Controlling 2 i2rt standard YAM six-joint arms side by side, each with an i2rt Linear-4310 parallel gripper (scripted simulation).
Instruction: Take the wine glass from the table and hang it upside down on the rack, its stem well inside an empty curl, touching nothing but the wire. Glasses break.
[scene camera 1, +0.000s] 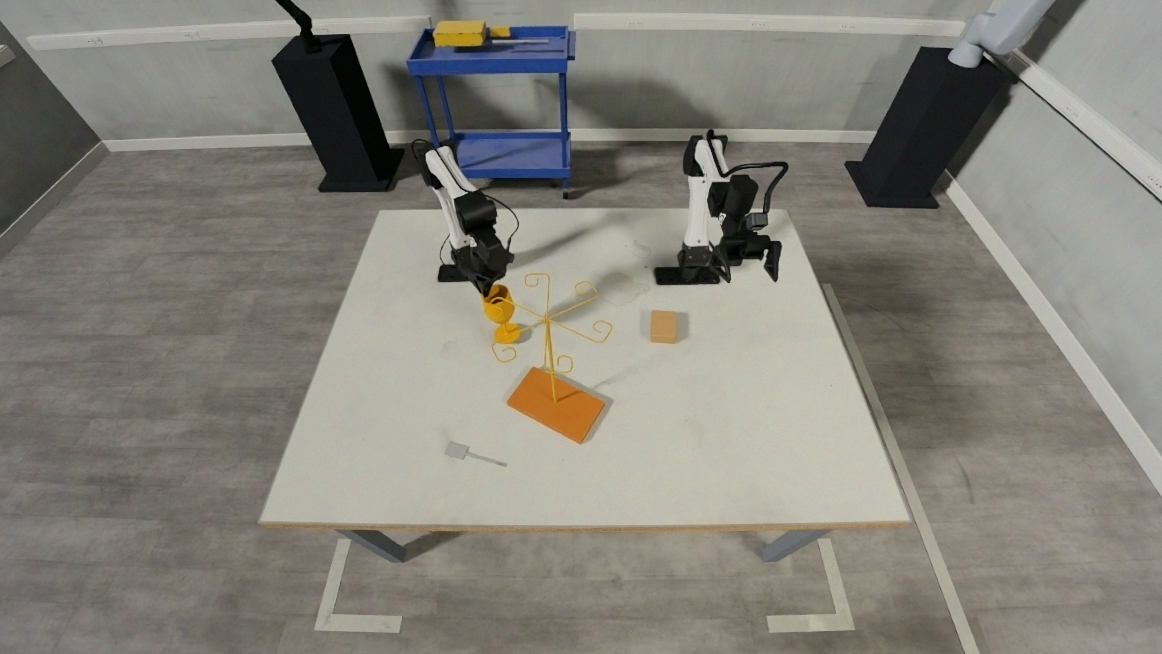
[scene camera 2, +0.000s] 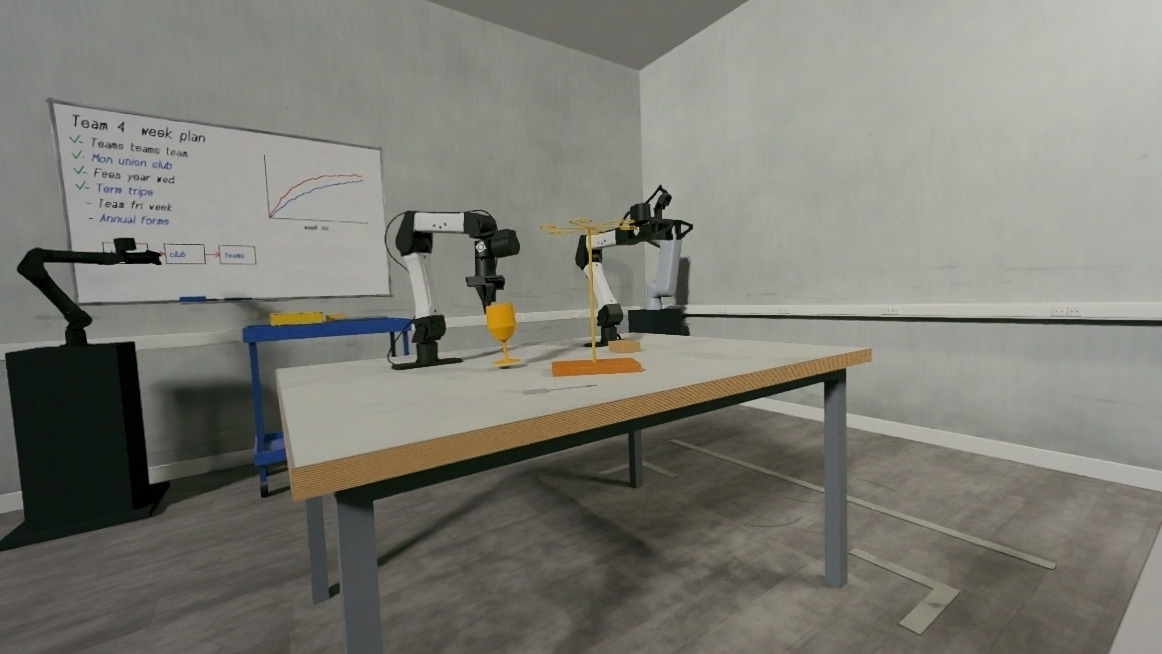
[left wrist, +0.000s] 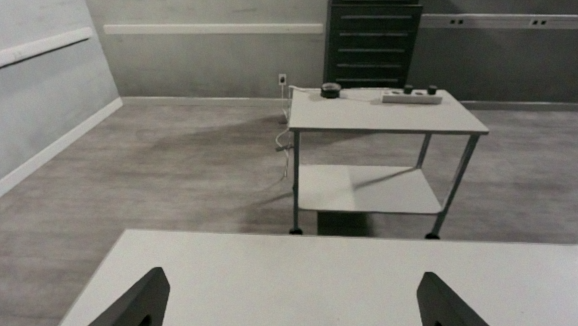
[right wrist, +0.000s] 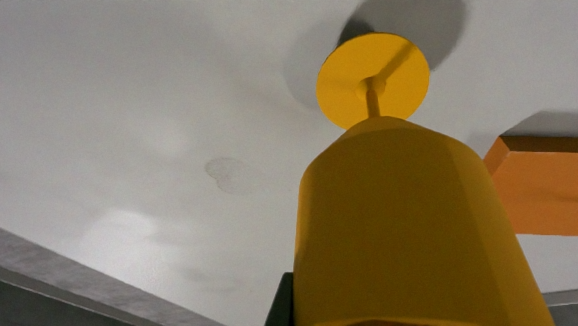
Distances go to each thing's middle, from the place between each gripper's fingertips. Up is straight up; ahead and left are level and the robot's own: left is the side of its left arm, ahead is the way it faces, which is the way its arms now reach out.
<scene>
The yellow wine glass (scene camera 1: 508, 309) is 80 mm below my right hand (scene camera 2: 486, 313), 40 mm to the left of it and 20 mm ahead of it. Round my right hand: tan block (scene camera 1: 662, 323) 490 mm to the left, 150 mm below, 10 mm behind.
My left gripper (scene camera 1: 753, 281) is now 13 cm past the yellow wine glass, 57 cm to the left of it and 32 cm above it. The rest, counted from my left hand: tan block (16 cm behind, 12 cm to the right, 39 cm below).
</scene>
